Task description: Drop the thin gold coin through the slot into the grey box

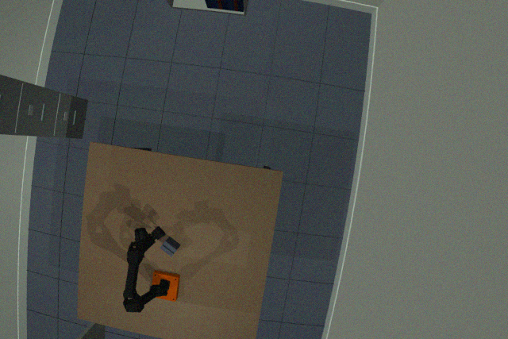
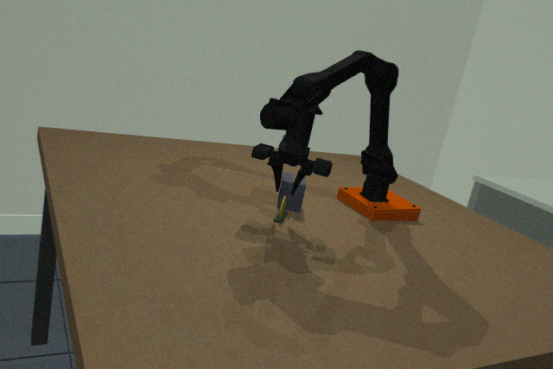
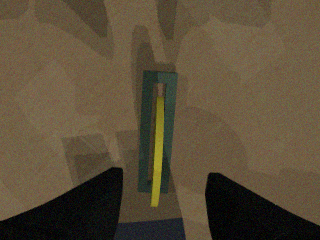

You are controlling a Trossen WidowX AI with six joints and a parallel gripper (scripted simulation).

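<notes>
My gripper tip is now 40 mm above the gold coin.
</notes>
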